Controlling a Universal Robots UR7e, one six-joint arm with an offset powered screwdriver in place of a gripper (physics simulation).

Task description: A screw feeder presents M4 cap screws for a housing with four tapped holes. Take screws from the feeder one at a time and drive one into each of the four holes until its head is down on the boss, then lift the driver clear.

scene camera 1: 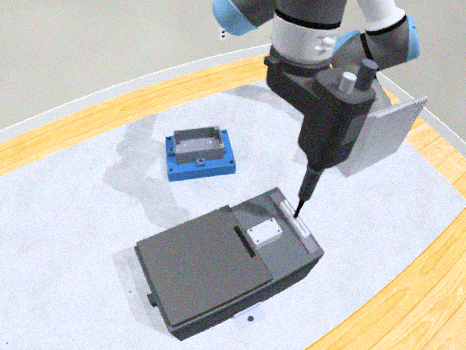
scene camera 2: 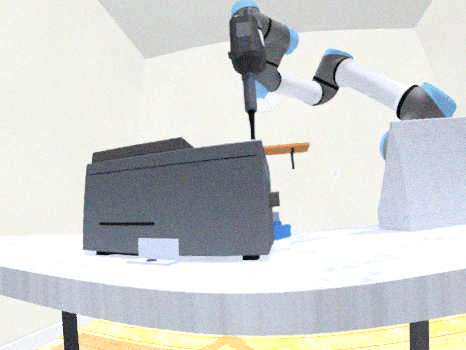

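The screw feeder [scene camera 1: 200,270] [scene camera 2: 175,200] is a large dark grey box with a pale slotted rail [scene camera 1: 303,229] at its right end. My screwdriver [scene camera 1: 295,216] [scene camera 2: 253,138] points down with its thin black bit tip at the rail; the feeder's top edge hides the very end in scene camera 2. Whether a screw is on the bit is too small to tell. The grey open housing [scene camera 1: 200,154] sits on a blue fixture [scene camera 1: 181,173] [scene camera 2: 282,231], behind the feeder and apart from the driver. Screws in its corner bosses cannot be made out.
A white block [scene camera 1: 264,231] with small dark holes sits on the feeder's top. A pale upright panel [scene camera 1: 385,137] [scene camera 2: 430,175] stands at the right. A small white bracket [scene camera 2: 158,248] is at the feeder's near side. An orange-brown board [scene camera 2: 287,148] shows behind the feeder.
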